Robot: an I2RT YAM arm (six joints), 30 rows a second.
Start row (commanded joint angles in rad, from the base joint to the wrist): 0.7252 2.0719 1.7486 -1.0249 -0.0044 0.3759
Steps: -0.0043 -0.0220 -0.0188 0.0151 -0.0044 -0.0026; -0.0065 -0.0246 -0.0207 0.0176 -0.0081 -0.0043; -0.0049 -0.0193 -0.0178 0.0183 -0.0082 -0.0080; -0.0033 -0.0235 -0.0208 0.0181 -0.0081 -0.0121; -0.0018 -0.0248 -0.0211 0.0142 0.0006 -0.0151; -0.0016 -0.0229 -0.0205 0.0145 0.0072 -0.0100; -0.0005 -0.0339 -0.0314 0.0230 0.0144 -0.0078; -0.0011 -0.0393 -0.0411 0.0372 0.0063 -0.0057; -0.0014 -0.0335 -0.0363 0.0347 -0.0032 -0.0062; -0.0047 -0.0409 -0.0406 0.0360 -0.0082 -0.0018; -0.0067 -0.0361 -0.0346 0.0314 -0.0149 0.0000; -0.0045 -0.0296 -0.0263 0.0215 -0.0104 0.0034; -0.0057 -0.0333 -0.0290 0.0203 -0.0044 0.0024; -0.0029 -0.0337 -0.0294 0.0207 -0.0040 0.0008; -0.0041 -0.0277 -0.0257 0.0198 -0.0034 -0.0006; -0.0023 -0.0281 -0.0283 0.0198 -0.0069 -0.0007; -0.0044 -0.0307 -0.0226 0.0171 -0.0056 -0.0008; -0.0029 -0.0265 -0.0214 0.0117 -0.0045 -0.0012; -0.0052 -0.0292 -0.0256 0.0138 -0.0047 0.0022; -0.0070 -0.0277 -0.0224 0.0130 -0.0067 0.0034; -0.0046 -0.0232 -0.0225 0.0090 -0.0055 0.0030; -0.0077 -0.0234 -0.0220 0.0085 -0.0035 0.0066
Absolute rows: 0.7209 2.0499 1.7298 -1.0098 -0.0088 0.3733; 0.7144 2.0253 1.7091 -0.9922 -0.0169 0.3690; 0.7095 2.0060 1.6913 -0.9739 -0.0251 0.3610; 0.7062 1.9825 1.6705 -0.9558 -0.0332 0.3489; 0.7044 1.9577 1.6494 -0.9416 -0.0326 0.3338; 0.7028 1.9348 1.6289 -0.9271 -0.0254 0.3238; 0.7023 1.9009 1.5975 -0.9041 -0.0110 0.3160; 0.7012 1.8616 1.5564 -0.8669 -0.0047 0.3103; 0.6998 1.8281 1.5201 -0.8322 -0.0079 0.3041; 0.6951 1.7872 1.4795 -0.7962 -0.0161 0.3023; 0.6884 1.7511 1.4449 -0.7648 -0.0310 0.3023; 0.6839 1.7215 1.4186 -0.7433 -0.0414 0.3057; 0.6782 1.6882 1.3896 -0.7230 -0.0458 0.3081; 0.6753 1.6545 1.3602 -0.7023 -0.0498 0.3089; 0.6712 1.6268 1.3345 -0.6825 -0.0532 0.3083; 0.6689 1.5987 1.3062 -0.6627 -0.0601 0.3076; 0.6645 1.5680 1.2836 -0.6456 -0.0657 0.3068; 0.6616 1.5415 1.2622 -0.6339 -0.0702 0.3056; 0.6564 1.5123 1.2366 -0.6201 -0.0749 0.3078; 0.6494 1.4846 1.2142 -0.6071 -0.0816 0.3112; 0.6448 1.4614 1.1917 -0.5981 -0.0871 0.3142; 0.6371 1.4380 1.1697 -0.5896 -0.0906 0.3208
